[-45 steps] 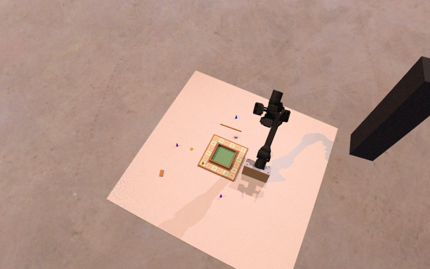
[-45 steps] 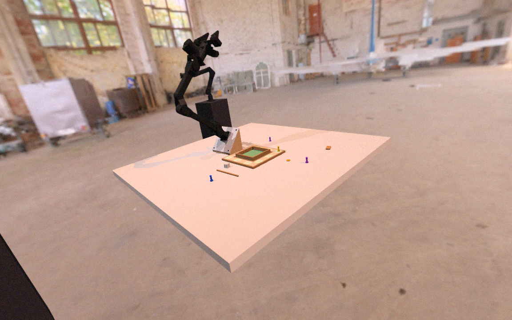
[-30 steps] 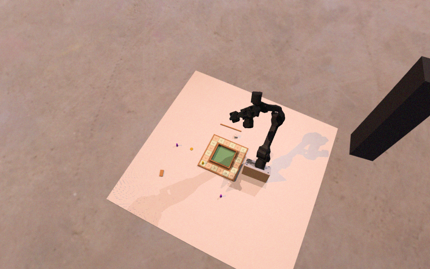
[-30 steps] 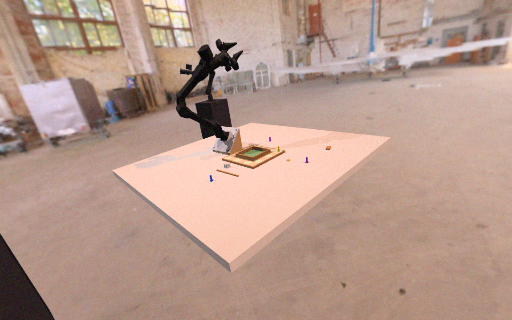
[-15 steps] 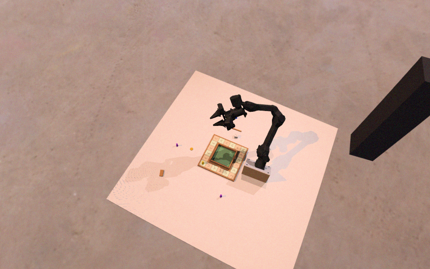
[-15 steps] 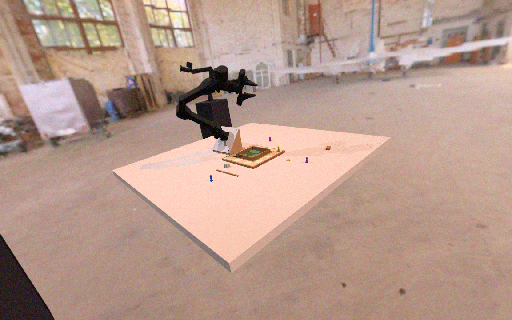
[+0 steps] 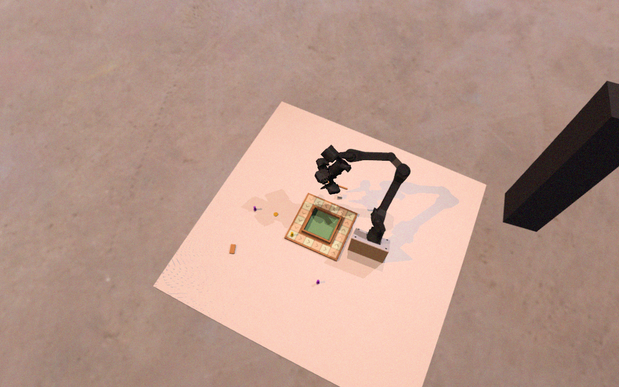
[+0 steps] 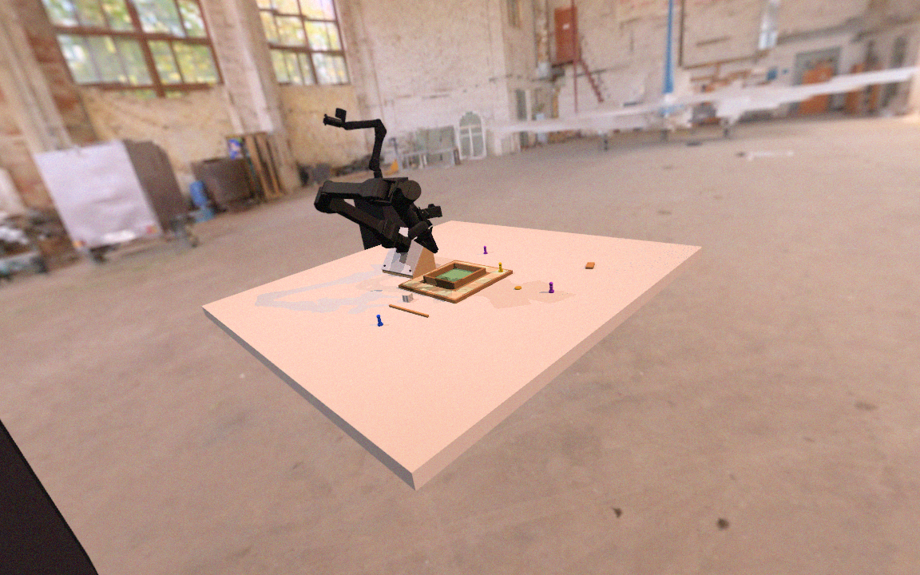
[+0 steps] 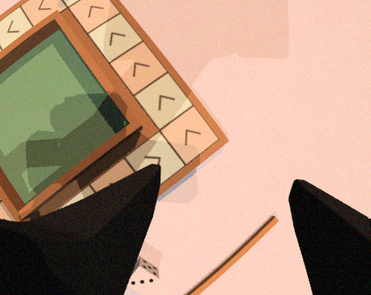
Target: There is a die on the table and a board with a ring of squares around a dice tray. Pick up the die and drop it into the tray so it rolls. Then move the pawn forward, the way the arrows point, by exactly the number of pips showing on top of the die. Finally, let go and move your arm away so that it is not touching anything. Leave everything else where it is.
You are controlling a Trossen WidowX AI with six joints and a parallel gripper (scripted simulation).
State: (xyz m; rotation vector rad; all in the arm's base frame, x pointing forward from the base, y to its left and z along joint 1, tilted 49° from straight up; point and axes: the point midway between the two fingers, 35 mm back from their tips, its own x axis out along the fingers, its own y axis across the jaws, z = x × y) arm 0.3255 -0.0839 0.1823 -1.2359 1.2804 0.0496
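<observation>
My gripper tip is now 150 mm above the white die, 110 mm past it and 50 mm to the left of it. The rest, counted from my gripper tip: green dice tray: 150 mm to the left, 150 mm below, 70 mm behind; blue pawn: 220 mm to the right, 140 mm below, 70 mm behind; thin stick: 160 mm below, 110 mm to the right, 50 mm behind.
</observation>
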